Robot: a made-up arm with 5 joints.
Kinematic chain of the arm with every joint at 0, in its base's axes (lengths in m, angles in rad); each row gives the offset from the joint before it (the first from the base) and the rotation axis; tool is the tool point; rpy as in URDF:
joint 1: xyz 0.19 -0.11 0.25 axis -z
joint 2: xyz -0.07 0 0.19 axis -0.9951 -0.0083 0.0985
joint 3: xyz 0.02 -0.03 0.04 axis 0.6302 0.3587 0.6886
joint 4: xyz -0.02 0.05 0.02 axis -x
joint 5: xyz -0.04 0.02 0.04 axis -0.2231 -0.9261 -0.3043
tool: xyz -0.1 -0.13 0.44 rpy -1.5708 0 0
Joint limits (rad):
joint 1: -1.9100..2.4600
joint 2: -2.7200..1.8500
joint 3: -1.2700..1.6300
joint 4: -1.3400..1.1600
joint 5: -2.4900..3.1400
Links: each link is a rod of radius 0.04 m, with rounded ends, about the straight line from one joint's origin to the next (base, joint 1, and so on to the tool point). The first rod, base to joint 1, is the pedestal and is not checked.
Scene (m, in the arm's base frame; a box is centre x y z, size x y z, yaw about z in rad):
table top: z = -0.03
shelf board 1: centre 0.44 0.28 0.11 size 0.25 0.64 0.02 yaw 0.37
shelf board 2: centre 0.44 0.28 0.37 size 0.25 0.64 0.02 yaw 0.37
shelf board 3: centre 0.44 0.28 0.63 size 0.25 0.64 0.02 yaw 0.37
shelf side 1: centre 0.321 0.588 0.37 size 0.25 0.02 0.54 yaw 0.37
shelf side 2: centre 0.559 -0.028 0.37 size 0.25 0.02 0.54 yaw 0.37
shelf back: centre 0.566 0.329 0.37 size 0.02 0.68 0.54 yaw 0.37
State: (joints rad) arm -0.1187 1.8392 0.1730 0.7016 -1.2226
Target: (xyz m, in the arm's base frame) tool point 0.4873 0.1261 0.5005
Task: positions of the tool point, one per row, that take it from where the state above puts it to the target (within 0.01 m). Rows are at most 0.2 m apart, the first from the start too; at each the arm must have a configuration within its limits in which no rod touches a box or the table.
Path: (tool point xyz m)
1: 0.2247 0.2949 0.2045
2: 0.0947 0.2649 0.1537
3: 0.0320 0.2824 0.2922
4: -0.0196 0.2500 0.4280
5: 0.1166 0.2918 0.4581
6: 0.2592 0.2827 0.4806
7: 0.3885 0.2243 0.4948
8: 0.4873 0.1261 0.5005

